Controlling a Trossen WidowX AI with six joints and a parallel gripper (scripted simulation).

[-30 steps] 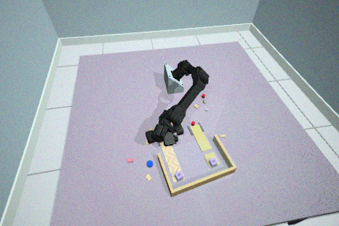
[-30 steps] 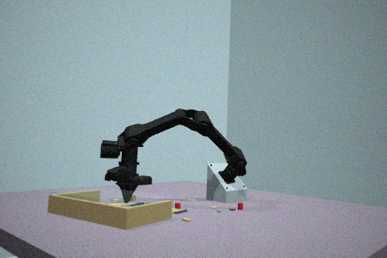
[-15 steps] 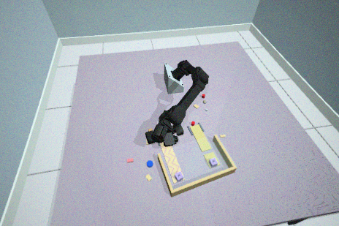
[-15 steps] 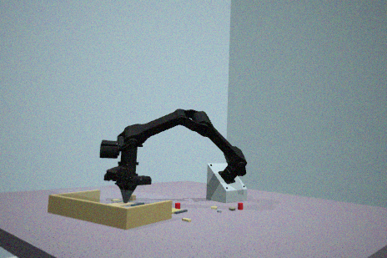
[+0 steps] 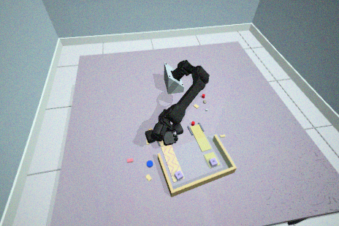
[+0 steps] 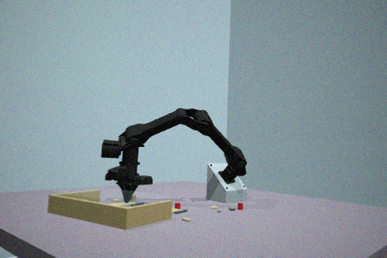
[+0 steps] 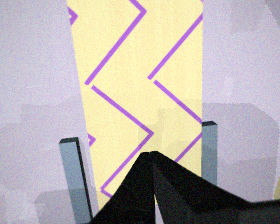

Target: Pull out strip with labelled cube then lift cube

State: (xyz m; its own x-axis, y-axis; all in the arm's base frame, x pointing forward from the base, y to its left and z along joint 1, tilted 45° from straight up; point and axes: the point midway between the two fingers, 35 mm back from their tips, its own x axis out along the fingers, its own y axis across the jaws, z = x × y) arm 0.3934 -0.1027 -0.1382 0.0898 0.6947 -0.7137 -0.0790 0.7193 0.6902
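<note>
Right now the zigzag strip is 90 mm ahead of my gripper tip and 10 mm to the left of it. Also, from my gripper tip: pink block (60 mm ahead, 190 mm to the right); blue disc (100 mm ahead, 100 mm to the right).
</note>
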